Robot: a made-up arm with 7 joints.
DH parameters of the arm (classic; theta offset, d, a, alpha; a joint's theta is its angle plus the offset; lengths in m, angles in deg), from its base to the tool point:
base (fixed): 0 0 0 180
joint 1: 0 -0.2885 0 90
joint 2: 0 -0.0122 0 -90
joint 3: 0 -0.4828 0 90
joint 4: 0 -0.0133 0 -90
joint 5: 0 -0.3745 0 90
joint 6: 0 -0.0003 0 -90
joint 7: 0 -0.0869 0 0
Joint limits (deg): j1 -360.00..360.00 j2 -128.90..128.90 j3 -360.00..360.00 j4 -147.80..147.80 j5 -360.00..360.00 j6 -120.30..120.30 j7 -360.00..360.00
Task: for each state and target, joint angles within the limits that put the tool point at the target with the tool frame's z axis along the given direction. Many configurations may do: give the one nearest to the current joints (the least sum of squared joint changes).
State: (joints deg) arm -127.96 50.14 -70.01 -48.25 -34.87 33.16 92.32
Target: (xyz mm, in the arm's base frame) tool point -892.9 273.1 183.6 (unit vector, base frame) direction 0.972 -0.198 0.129
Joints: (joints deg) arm -168.72 98.35 -60.66 -13.09 -3.28 12.45 92.32
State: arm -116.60 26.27 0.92 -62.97 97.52 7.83 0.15
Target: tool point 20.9 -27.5 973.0 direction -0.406 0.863 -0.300
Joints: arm -90.73 38.03 6.07 -79.94 132.07 40.77 0.15
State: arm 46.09 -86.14 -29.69 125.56 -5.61 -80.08 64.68
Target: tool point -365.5 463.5 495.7 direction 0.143 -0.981 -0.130
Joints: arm 41.64 -110.44 -11.52 100.56 36.26 -67.92 64.68
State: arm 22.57 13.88 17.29 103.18 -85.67 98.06 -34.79
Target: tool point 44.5 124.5 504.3 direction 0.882 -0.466 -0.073
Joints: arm -7.90 -15.80 -27.06 147.80 -77.42 117.70 -34.79
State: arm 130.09 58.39 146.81 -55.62 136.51 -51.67 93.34
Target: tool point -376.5 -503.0 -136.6 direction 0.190 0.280 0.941
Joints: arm 148.24 96.89 142.14 -72.49 110.09 -28.05 93.34
